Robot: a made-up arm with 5 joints.
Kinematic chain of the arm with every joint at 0, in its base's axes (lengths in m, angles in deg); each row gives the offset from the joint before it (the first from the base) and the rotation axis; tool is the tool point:
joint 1: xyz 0 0 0.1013 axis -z
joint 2: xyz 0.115 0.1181 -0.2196 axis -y
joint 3: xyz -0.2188 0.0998 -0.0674 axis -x
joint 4: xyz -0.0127 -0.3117 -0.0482 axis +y
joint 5: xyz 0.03 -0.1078 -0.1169 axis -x
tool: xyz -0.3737 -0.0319 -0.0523
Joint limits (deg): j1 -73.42..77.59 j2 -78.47..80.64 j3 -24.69..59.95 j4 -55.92..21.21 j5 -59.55..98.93
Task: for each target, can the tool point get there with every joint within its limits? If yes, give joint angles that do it. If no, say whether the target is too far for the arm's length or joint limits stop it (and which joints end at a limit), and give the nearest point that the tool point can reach.
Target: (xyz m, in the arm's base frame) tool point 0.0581 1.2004 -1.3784
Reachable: no: too far | nearest point 0.1824 0.5565 -0.6817 | short by 0.957 m
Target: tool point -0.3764 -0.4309 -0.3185
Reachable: yes | joints -29.05 -15.44 -16.61 0.57 51.52
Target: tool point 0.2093 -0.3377 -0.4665
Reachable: yes | joints -49.71 28.58 26.35 -50.08 74.01
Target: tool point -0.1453 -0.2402 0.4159
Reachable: yes | joints -4.53 -65.50 25.67 10.39 -33.63
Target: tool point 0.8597 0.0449 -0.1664
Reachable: no: joint limits stop it (at a limit: joint 2, joint 3, joint 4) | nearest point 0.6992 0.0365 -0.4954 | short by 0.366 m
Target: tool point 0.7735 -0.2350 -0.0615
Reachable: no: joint limits stop it (at a limit: joint 1, joint 4) | nearest point 0.3484 -0.2611 0.0081 | short by 0.432 m
